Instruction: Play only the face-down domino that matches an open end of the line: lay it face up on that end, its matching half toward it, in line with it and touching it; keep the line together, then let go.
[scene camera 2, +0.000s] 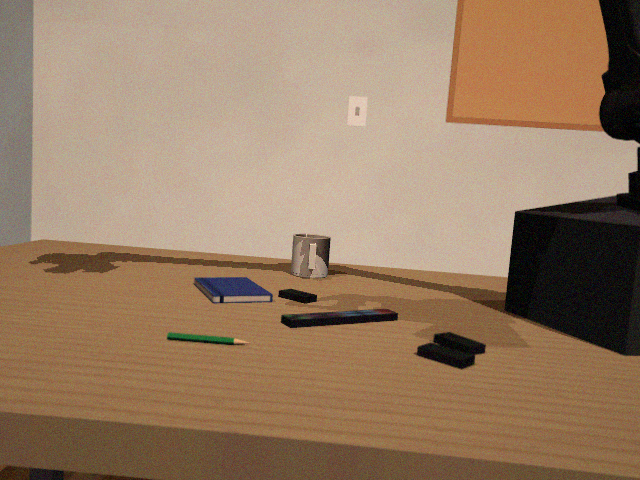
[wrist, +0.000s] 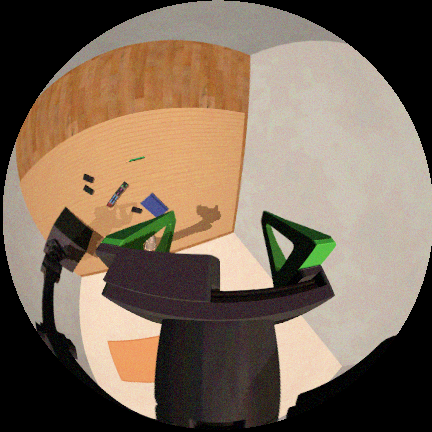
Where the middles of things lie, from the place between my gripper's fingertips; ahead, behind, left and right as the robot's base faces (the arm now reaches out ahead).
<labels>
I see the blue notebook (scene camera 2: 217, 289) 100 mm behind my hand, 270 mm to the right of it and 510 mm below it. From my hand the other things lie so: mug (scene camera 2: 310, 254): 190 mm behind, 480 mm to the right, 480 mm below.
</labels>
